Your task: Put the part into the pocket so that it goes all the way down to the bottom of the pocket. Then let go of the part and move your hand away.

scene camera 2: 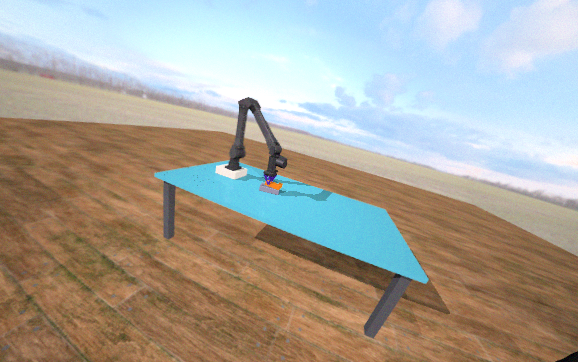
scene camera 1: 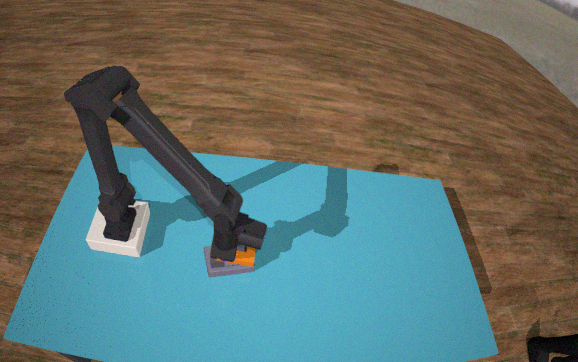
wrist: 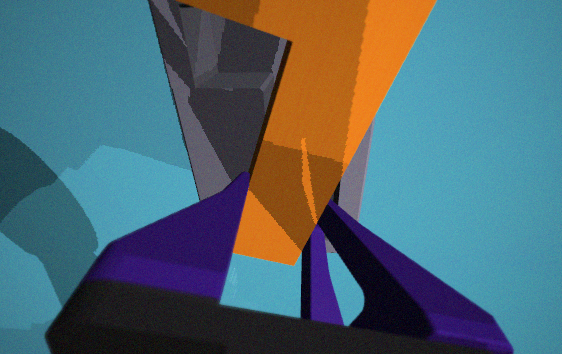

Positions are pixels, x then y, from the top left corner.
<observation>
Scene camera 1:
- grey pocket block: 215,268
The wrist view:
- my gripper: 278,192
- orange part: 336,70, held by my gripper
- grey pocket block: 221,72
</observation>
